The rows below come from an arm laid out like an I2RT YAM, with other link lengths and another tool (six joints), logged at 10 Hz.
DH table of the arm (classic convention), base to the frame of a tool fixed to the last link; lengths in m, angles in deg. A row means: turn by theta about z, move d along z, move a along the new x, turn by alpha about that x. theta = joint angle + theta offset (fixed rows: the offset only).
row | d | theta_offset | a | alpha
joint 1 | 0.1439 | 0 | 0.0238 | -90
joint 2 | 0 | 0 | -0.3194 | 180
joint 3 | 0 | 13.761 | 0.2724 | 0
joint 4 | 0.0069 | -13.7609 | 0.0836 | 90
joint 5 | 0.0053 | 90 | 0 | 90
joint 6 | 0.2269 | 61.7 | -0.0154 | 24
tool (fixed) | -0.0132 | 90 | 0 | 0
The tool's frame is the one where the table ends.
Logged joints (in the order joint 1, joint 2, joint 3, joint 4, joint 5, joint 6), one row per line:
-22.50, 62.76, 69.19, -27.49, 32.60, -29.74
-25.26, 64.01, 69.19, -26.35, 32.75, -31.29
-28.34, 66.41, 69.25, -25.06, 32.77, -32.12
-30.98, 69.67, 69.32, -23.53, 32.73, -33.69
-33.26, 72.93, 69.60, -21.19, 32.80, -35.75
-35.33, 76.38, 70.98, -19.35, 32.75, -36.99
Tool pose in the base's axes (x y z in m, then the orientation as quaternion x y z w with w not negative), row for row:
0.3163, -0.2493, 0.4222, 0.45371, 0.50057, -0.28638, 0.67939
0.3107, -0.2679, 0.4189, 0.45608, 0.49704, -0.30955, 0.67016
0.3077, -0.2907, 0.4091, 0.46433, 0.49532, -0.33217, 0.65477
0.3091, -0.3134, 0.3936, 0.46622, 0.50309, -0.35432, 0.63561
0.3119, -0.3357, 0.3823, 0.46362, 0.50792, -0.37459, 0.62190
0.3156, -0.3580, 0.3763, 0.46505, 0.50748, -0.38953, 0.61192
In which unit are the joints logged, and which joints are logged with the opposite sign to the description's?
The joints are logged in degrees. Opposite sign: none.
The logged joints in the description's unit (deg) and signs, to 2 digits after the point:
-22.50, 62.76, 69.19, -27.49, 32.60, -29.74
-25.26, 64.01, 69.19, -26.35, 32.75, -31.29
-28.34, 66.41, 69.25, -25.06, 32.77, -32.12
-30.98, 69.67, 69.32, -23.53, 32.73, -33.69
-33.26, 72.93, 69.60, -21.19, 32.80, -35.75
-35.33, 76.38, 70.98, -19.35, 32.75, -36.99

